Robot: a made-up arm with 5 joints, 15 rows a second.
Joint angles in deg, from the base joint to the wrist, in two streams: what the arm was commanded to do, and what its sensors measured. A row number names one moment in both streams.
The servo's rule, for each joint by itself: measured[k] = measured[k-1] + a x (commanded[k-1-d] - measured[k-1]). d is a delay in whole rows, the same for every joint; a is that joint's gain. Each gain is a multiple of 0.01, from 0.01 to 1. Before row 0 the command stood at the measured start. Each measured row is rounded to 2 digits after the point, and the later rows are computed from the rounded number. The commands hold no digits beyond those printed.
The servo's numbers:
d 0
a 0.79 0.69 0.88 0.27 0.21
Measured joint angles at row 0:
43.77, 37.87, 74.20, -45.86, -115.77
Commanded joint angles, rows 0 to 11:
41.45, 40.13, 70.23, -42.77, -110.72
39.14, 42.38, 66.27, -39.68, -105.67
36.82, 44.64, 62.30, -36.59, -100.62
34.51, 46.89, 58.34, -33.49, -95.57
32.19, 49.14, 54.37, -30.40, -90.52
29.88, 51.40, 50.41, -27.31, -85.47
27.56, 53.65, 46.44, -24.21, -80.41
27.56, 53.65, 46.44, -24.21, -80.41
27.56, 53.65, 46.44, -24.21, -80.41
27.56, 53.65, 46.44, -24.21, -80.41
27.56, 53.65, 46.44, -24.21, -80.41
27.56, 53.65, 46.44, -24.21, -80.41
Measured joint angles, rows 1 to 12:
41.94, 39.43, 70.71, -45.03, -114.71
39.73, 41.47, 66.80, -43.59, -112.81
37.43, 43.66, 62.84, -41.70, -110.25
35.12, 45.89, 58.88, -39.48, -107.17
32.81, 48.13, 54.91, -37.03, -103.67
30.50, 50.39, 50.95, -34.41, -99.85
28.18, 52.64, 46.98, -31.66, -95.77
27.69, 53.34, 46.50, -29.65, -92.54
27.59, 53.55, 46.45, -28.18, -89.99
27.57, 53.62, 46.44, -27.11, -87.98
27.56, 53.64, 46.44, -26.33, -86.39
27.56, 53.65, 46.44, -25.76, -85.13

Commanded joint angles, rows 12 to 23:
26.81, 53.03, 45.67, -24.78, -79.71
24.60, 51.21, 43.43, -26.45, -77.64
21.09, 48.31, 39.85, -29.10, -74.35
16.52, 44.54, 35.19, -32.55, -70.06
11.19, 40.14, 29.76, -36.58, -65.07
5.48, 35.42, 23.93, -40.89, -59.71
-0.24, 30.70, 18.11, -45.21, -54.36
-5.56, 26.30, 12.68, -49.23, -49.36
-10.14, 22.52, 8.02, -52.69, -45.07
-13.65, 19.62, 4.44, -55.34, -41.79
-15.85, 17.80, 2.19, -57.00, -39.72
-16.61, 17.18, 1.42, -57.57, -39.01
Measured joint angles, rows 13 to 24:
26.97, 53.22, 45.76, -25.50, -83.99
25.10, 51.83, 43.71, -25.76, -82.66
21.93, 49.40, 40.31, -26.66, -80.91
17.66, 46.05, 35.80, -28.25, -78.63
12.55, 41.97, 30.48, -30.50, -75.78
6.96, 37.45, 24.72, -33.31, -72.41
1.27, 32.79, 18.90, -36.52, -68.62
-4.13, 28.31, 13.43, -39.95, -64.58
-8.88, 24.31, 8.67, -43.39, -60.48
-12.65, 21.07, 4.95, -46.62, -56.56
-15.18, 18.81, 2.52, -49.42, -53.02
-16.31, 17.69, 1.55, -51.62, -50.08

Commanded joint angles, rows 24 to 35:
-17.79, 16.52, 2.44, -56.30, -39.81
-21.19, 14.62, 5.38, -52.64, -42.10
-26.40, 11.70, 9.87, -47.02, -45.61
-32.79, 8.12, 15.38, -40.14, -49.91
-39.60, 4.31, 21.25, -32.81, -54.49
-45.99, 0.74, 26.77, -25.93, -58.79
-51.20, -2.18, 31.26, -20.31, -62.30
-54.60, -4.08, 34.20, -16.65, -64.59
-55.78, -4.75, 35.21, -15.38, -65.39
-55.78, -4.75, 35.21, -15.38, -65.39
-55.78, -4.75, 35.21, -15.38, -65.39
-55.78, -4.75, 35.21, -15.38, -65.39
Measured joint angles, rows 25 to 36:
-17.48, 16.88, 2.33, -52.88, -47.92
-20.41, 15.32, 5.01, -52.82, -46.70
-25.14, 12.82, 9.29, -51.25, -46.47
-31.18, 9.58, 14.65, -48.25, -47.19
-37.83, 5.94, 20.46, -44.08, -48.72
-44.28, 2.35, 26.01, -39.18, -50.83
-49.75, -0.78, 30.63, -34.09, -53.24
-53.58, -3.06, 33.77, -29.38, -55.62
-55.32, -4.23, 35.04, -25.60, -57.67
-55.68, -4.59, 35.19, -22.84, -59.29
-55.76, -4.70, 35.21, -20.83, -60.57
-55.78, -4.73, 35.21, -19.36, -61.58

